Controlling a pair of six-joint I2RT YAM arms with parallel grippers.
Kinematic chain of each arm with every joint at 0, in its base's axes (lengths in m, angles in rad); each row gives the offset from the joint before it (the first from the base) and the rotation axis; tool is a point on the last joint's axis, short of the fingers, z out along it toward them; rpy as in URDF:
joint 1: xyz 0 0 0.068 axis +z
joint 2: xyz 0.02 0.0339 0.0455 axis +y
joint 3: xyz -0.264 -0.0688 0 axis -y
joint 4: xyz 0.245 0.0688 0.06 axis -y
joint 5: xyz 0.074 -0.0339 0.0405 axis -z
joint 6: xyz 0.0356 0 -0.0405 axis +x
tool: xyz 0 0 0 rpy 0 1.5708 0
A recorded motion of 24 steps. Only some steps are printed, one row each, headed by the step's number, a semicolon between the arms.
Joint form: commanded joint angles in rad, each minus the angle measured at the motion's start. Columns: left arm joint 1, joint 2, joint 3, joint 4, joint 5, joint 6; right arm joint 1, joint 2, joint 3, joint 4, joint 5, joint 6.
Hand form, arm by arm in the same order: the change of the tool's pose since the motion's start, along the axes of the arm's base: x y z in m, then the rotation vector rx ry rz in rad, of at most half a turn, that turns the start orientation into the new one. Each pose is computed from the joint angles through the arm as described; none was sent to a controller.
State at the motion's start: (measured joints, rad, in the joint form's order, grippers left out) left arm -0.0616 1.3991 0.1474 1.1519 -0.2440 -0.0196; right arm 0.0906 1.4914 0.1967 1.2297 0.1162 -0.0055
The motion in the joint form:
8: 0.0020 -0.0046 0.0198 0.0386 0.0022 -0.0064; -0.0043 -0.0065 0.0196 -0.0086 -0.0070 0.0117
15: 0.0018 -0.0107 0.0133 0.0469 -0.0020 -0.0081; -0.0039 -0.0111 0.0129 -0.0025 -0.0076 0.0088
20: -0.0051 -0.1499 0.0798 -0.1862 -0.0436 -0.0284; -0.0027 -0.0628 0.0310 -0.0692 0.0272 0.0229
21: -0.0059 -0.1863 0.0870 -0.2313 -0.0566 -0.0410; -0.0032 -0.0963 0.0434 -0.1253 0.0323 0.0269
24: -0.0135 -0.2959 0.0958 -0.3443 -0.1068 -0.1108; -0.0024 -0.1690 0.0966 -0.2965 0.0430 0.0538
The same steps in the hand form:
8: 0.0045 0.0001 0.0099 -0.0102 -0.0640 0.0002; 0.0041 -0.0004 0.0051 0.0136 -0.0177 0.0020
15: 0.0028 0.0003 0.0105 -0.0121 -0.0723 0.0043; 0.0025 -0.0004 0.0051 0.0111 -0.0216 0.0032
20: 0.0068 -0.0001 0.0312 -0.0271 -0.0493 0.0405; 0.0037 -0.0013 0.0135 0.0236 -0.0256 -0.0311
21: 0.0052 0.0003 0.0358 -0.0383 -0.0506 0.0536; 0.0042 -0.0015 0.0178 0.0263 -0.0157 -0.0370
24: -0.0029 0.0009 0.0480 -0.1028 -0.0729 0.1010; 0.0089 -0.0013 0.0298 0.0474 0.0278 -0.0495

